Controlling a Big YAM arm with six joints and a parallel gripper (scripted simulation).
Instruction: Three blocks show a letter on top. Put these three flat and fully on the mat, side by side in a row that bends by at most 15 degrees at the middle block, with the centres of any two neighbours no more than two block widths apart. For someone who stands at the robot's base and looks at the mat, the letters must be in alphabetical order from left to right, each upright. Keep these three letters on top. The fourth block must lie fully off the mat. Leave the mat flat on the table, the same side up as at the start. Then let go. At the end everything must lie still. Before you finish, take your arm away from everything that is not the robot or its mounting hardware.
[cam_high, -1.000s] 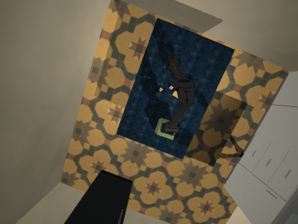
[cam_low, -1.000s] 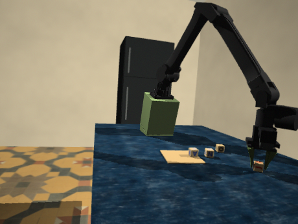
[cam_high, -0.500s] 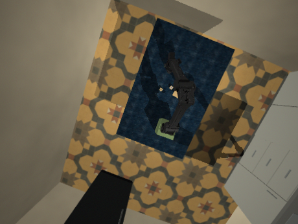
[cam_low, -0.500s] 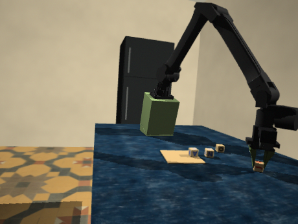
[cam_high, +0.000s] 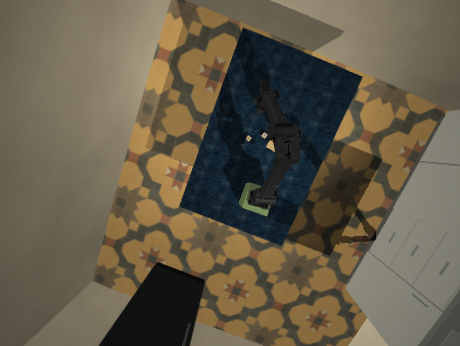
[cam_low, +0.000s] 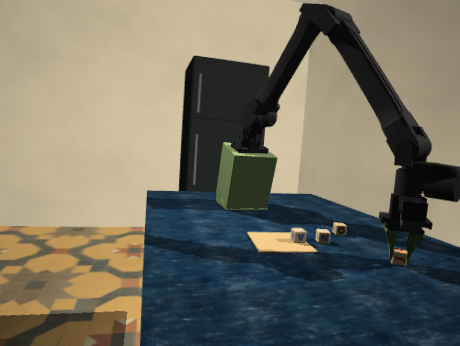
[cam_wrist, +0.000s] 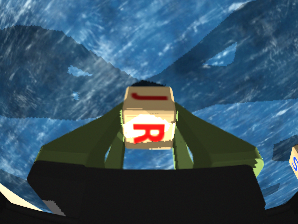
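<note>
Now: the tan mat 19 cm behind my hand, 20 cm to the right of it and 1 cm below it.
</note>
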